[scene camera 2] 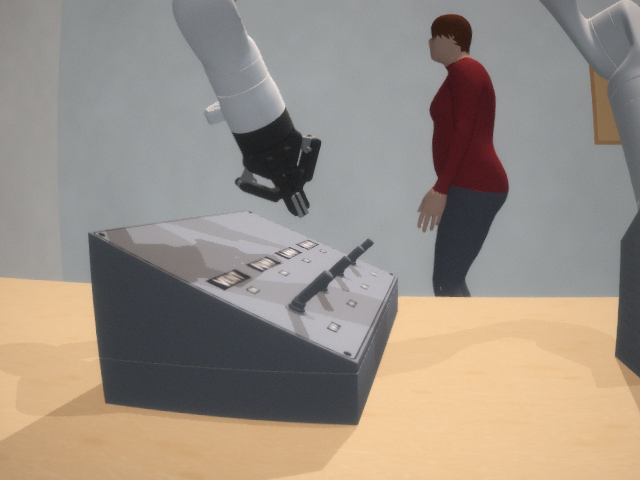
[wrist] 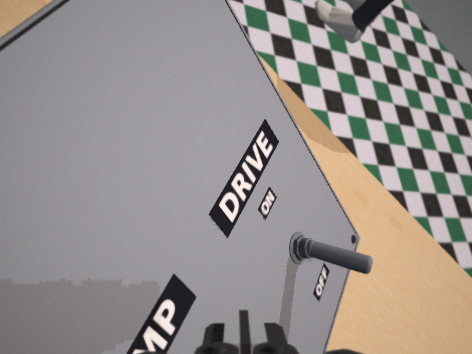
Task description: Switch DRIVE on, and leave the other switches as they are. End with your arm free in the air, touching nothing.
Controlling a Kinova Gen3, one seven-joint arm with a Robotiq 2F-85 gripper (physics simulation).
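Places are measured from the arm's base along level axes (x right, y back, z down), in millimetres.
Where they show: gripper, fingertip midpoint: [scene camera 2: 301, 213] [wrist: 243, 336].
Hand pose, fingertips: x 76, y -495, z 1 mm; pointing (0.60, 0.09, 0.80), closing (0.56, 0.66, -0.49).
After its pixels a point has its place.
The DRIVE switch is the far lever [scene camera 2: 366, 243] {x 185, y -439, z 52 mm} [wrist: 337, 255] {x 185, y -451, z 57 mm} on the sloped grey panel [scene camera 2: 175, 253] {x -194, y -514, z 27 mm} [wrist: 125, 125] {x 113, y -590, z 21 mm}. It leans toward its OFF label [wrist: 321, 282] {x 192, y -430, z 98 mm}, away from its ON label [wrist: 267, 202] {x 176, y -507, z 63 mm}. The DRIVE nameplate [scene camera 2: 308, 244] {x 174, y -530, z 53 mm} [wrist: 244, 177] {x 168, y -530, z 52 mm} is farther up the slope. The other levers, such as the nearest one [scene camera 2: 312, 290] {x -170, y -374, z 62 mm}, lean the same way in the scene view. My gripper [scene camera 2: 299, 205] {x 75, y -495, z 1 mm} [wrist: 243, 336] {x 75, y -495, z 1 mm} is shut and empty. It hangs above the panel, on the upslope side of the levers, apart from them.
The dark console box [scene camera 2: 222, 341] {x -246, y -429, z 98 mm} stands on the wooden table [scene camera 2: 491, 413] {x -168, y -201, z 173 mm} [wrist: 400, 300] {x 307, y -307, z 173 mm}. A person in a red sweater [scene camera 2: 467, 124] stands behind the table. A shoe [wrist: 340, 20] shows on the checkered floor [wrist: 370, 107]. A white arm section above a dark base [scene camera 2: 630, 299] {x -8, y -57, z 95 mm} is at the right.
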